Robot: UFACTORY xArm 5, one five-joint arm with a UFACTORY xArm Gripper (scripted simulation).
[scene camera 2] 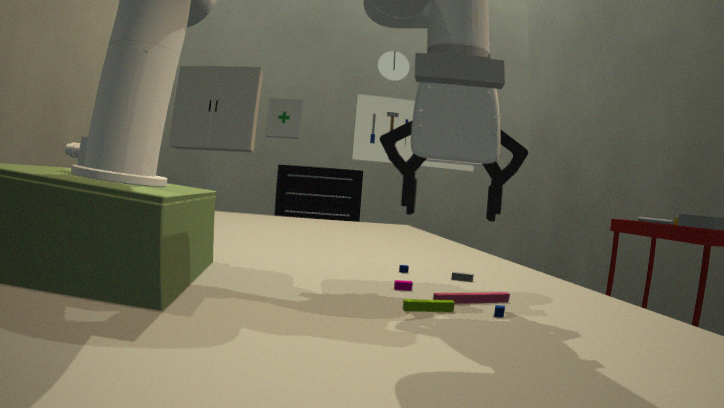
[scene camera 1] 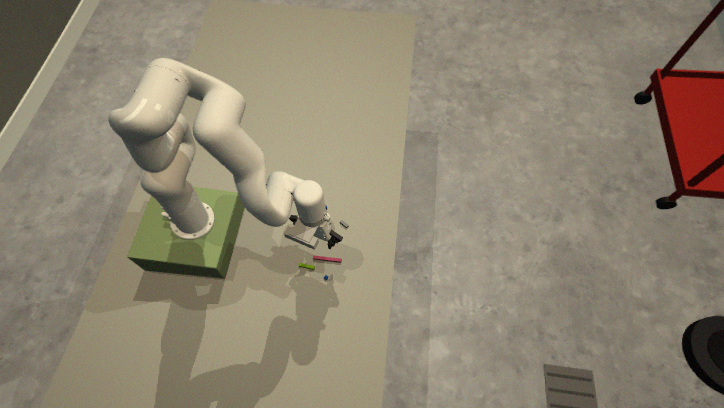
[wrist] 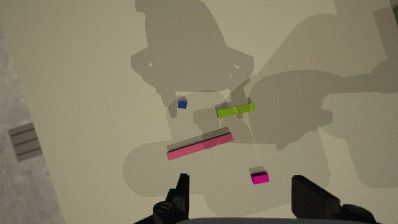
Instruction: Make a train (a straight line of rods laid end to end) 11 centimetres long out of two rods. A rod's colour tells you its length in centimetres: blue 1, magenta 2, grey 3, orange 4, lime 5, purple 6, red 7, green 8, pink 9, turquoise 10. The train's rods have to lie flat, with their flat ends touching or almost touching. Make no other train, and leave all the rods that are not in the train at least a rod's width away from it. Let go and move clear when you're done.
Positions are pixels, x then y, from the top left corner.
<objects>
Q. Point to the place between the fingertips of my gripper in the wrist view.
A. At 239, 191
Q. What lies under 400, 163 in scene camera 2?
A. My gripper.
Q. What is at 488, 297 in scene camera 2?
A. A pink rod.
</objects>
